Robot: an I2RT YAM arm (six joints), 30 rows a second.
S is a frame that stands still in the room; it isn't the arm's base.
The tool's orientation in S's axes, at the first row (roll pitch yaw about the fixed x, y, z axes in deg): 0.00, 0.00, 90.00
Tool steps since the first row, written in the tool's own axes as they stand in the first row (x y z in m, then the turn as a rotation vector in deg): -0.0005, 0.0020, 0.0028, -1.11, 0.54, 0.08; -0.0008, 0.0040, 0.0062, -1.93, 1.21, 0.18; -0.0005, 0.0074, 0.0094, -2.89, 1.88, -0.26; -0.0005, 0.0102, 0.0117, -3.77, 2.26, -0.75; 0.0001, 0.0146, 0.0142, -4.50, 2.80, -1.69; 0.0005, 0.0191, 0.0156, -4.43, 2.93, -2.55; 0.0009, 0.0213, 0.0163, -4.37, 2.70, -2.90
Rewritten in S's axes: -0.0020, -0.0005, 0.0028, -0.54, -1.11, 0.08; -0.0040, -0.0008, 0.0062, -1.21, -1.93, 0.18; -0.0074, -0.0005, 0.0094, -1.88, -2.89, -0.26; -0.0102, -0.0005, 0.0117, -2.26, -3.77, -0.75; -0.0146, 0.0001, 0.0142, -2.80, -4.50, -1.69; -0.0191, 0.0005, 0.0156, -2.93, -4.43, -2.55; -0.0213, 0.0009, 0.0163, -2.70, -4.37, -2.90
